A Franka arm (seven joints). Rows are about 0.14 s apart.
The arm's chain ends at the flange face. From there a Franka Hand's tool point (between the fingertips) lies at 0.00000 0.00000 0.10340 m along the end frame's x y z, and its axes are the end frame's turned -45 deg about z.
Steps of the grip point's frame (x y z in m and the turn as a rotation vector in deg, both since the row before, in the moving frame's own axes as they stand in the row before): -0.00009, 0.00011, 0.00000, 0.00, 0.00, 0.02; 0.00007, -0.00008, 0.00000, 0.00, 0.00, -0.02; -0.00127, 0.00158, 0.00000, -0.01, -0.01, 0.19; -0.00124, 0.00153, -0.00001, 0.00, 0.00, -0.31; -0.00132, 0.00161, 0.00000, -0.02, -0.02, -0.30; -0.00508, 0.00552, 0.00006, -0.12, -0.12, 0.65; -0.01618, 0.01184, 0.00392, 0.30, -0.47, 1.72; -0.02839, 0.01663, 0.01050, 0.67, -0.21, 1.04
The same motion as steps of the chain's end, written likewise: 0.00001, 0.00014, 0.00000, 0.00, 0.00, 0.02; -0.00001, -0.00011, 0.00000, 0.00, 0.00, -0.02; 0.00022, 0.00199, 0.00000, -0.01, 0.00, 0.19; 0.00021, 0.00196, -0.00001, 0.00, 0.00, -0.31; 0.00020, 0.00202, 0.00000, -0.03, 0.00, -0.30; 0.00031, 0.00719, 0.00006, -0.17, 0.00, 0.65; -0.00208, 0.01961, 0.00392, -0.12, -0.54, 1.72; -0.00720, 0.03243, 0.01051, 0.33, -0.62, 1.04
